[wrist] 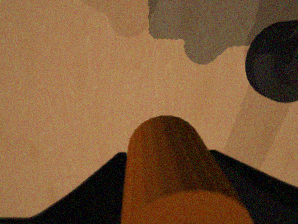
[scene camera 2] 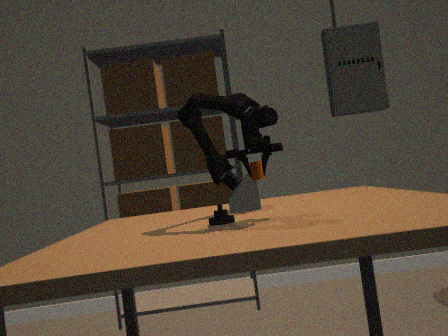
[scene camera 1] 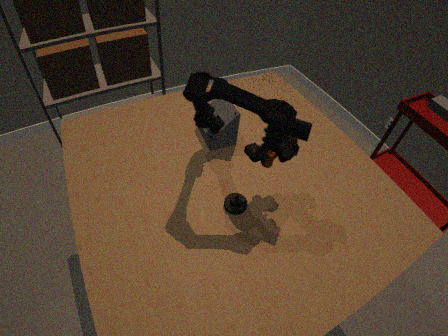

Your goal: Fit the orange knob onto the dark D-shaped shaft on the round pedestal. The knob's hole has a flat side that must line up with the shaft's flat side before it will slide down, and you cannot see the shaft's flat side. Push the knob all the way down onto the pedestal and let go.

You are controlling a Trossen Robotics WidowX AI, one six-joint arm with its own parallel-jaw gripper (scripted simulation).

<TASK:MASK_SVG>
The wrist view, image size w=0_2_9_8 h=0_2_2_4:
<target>my gripper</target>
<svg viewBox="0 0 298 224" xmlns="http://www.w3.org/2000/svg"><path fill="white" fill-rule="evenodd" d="M127 153L117 153L73 191L40 212L40 214L30 218L0 217L0 224L121 224ZM208 150L222 169L228 182L230 182L238 194L238 198L246 207L249 216L253 219L253 224L298 224L298 187L292 184L289 185L261 170L252 168L222 152Z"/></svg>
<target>orange knob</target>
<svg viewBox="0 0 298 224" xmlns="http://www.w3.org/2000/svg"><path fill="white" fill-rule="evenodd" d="M134 130L130 137L127 151L121 224L253 224L253 219L251 219L246 207L238 198L238 194L226 179L225 174L208 151L206 144L196 129L188 121L171 115L157 116L141 123Z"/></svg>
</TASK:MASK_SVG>
